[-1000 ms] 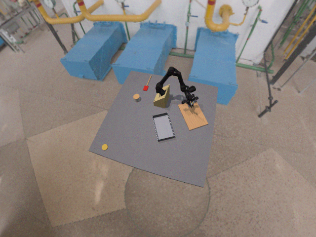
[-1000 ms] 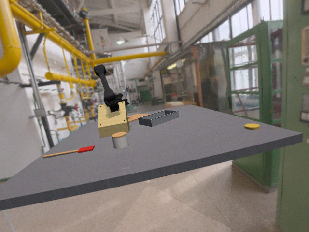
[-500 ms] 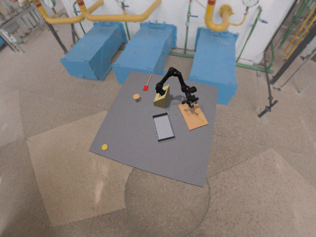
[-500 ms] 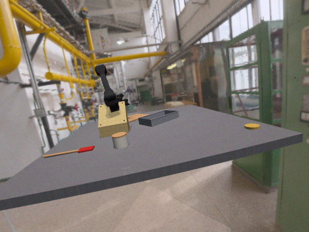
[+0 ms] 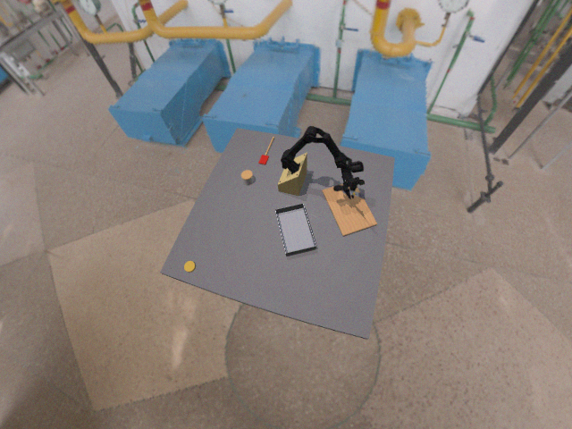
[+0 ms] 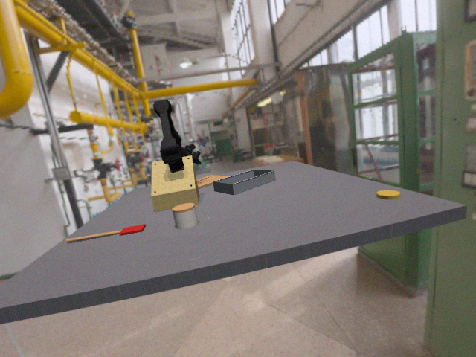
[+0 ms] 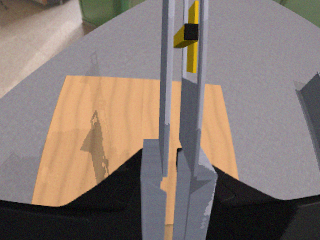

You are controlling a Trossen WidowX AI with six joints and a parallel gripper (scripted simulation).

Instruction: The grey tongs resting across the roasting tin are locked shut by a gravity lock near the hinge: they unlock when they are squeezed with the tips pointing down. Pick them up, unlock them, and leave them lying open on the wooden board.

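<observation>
Right now the wooden board is 20 mm behind my gripper tip and 130 mm below it. From my gripper tip the other things lie so: roasting tin: 210 mm ahead, 320 mm to the right, 110 mm below.
</observation>
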